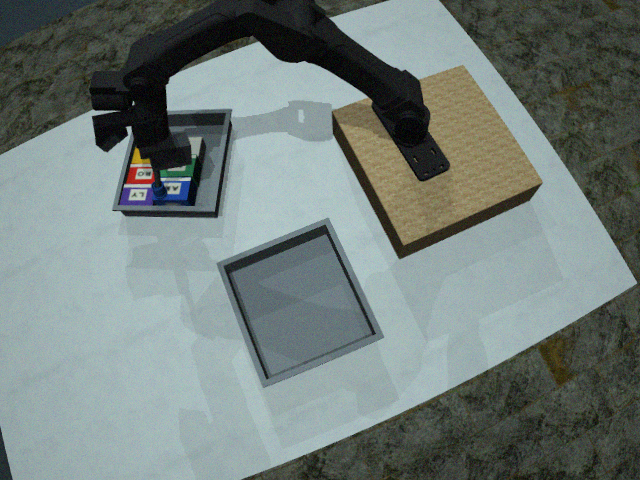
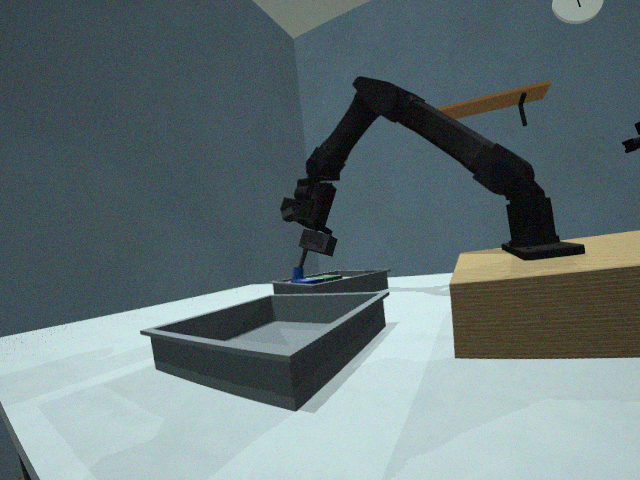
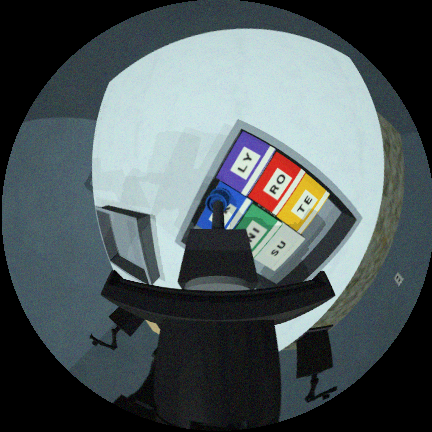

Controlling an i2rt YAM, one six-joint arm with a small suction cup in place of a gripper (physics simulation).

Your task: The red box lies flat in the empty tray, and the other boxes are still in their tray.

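Frame: origin at the arm's base, x ahead, y left, z up, level; millimetres.
Seen in the pictures: hand, its tool point: (image 1: 159,194) (image 2: 296,277) (image 3: 217,195); arm's base, origin of its link: (image 1: 409,135) (image 2: 534,250).
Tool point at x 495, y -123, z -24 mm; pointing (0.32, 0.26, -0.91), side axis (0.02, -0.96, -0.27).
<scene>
Pixels of each thing's top centre, then the offset from my tool point to it. Level surfaces: height alone.
- red box, centre of its top: (image 3: 277,183) (image 1: 144,173) dx +21, dy -80, dz -23 mm
- filled tray, centre of its top: (image 3: 270,233) (image 1: 172,157) (image 2: 327,276) dx -50, dy -77, dz -9 mm
- purple box, centre of its top: (image 3: 244,162) (image 1: 137,194) dx +46, dy -33, dz -15 mm
- yellow box, centre of its top: (image 3: 304,204) (image 1: 149,152) dx -5, dy -125, dz -23 mm
- blue box, centre of its top: (image 3: 221,213) (image 1: 171,188) (image 2: 307,279) dx -26, dy -5, dz -6 mm
- green box, centre of its top: (image 3: 251,234) (image 1: 177,165) (image 2: 325,276) dx -54, dy -51, dz -7 mm
- white box, centre of its top: (image 3: 277,248) (image 1: 183,147) dx -79, dy -96, dz -19 mm
- empty tray, centre of its top: (image 2: 275,311) (image 1: 296,299) (image 3: 117,246) dx -162, dy +313, dz -9 mm
- white table, height of its surface: dz -59 mm
The red box (image 1: 133,173) (image 3: 260,192), labelled RO, lies flat in the filled tray (image 1: 209,170) (image 2: 361,284) (image 3: 328,223), between a purple box (image 1: 125,196) (image 3: 245,142) and a yellow box (image 1: 138,157) (image 3: 316,187). A blue box (image 1: 180,195) (image 3: 235,195), a green box (image 1: 188,167) (image 3: 262,215) and a white box (image 3: 295,240) lie beside them. The empty tray (image 1: 305,299) (image 2: 227,366) (image 3: 127,240) stands apart. My suction cup (image 1: 159,191) (image 2: 297,273) (image 3: 218,199) is open, holding no box, at the blue box; contact is unclear.
The arm's base stands on a thick wooden block (image 1: 480,129) (image 2: 542,315) to the right of both trays. The trays' raised rims stand above the white table (image 1: 103,320). A wall shelf (image 2: 496,100) is in the background.
</scene>
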